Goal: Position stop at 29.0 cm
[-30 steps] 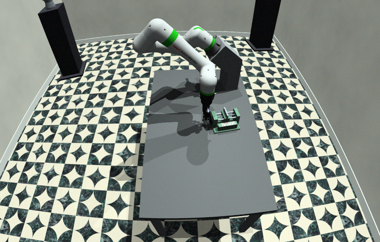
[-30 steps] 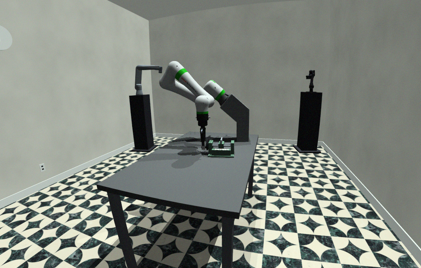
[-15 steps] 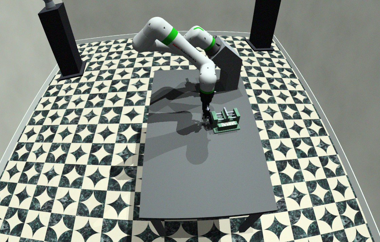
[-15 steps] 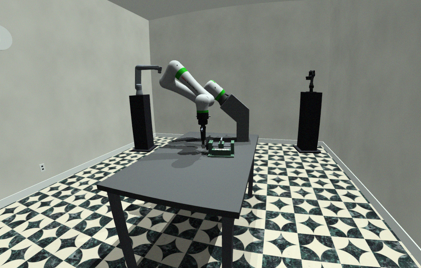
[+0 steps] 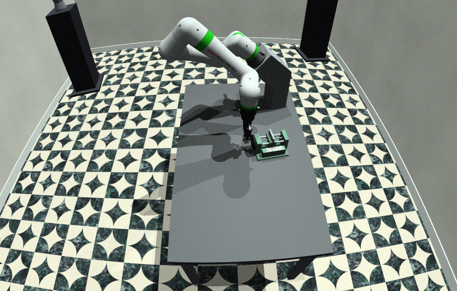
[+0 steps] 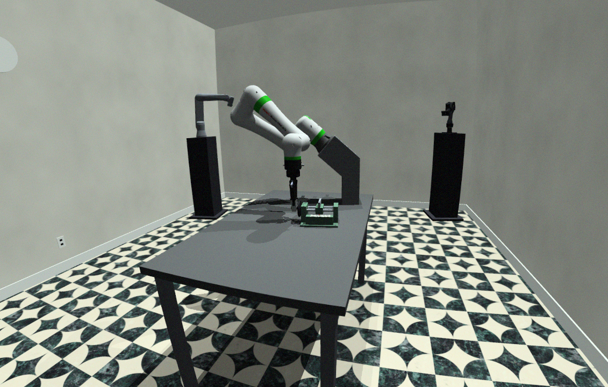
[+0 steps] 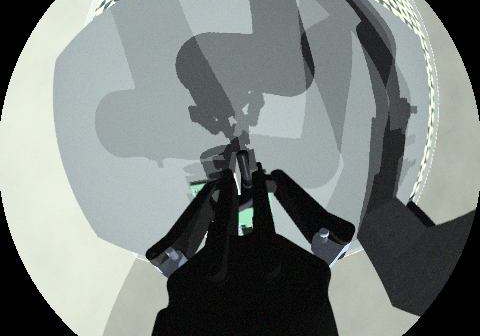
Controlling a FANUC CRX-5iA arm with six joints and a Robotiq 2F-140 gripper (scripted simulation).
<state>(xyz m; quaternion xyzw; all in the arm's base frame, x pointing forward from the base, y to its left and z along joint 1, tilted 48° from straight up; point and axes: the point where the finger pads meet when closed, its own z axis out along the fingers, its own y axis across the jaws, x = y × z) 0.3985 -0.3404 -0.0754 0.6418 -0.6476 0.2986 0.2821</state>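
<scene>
Right now the black handwheel is 2 cm to the left of my hand, 1 cm below it and 1 cm ahead of it. From my hand the other things lie so: green stop fixture 15 cm to the left, 5 cm ahead, 1 cm above.
</scene>
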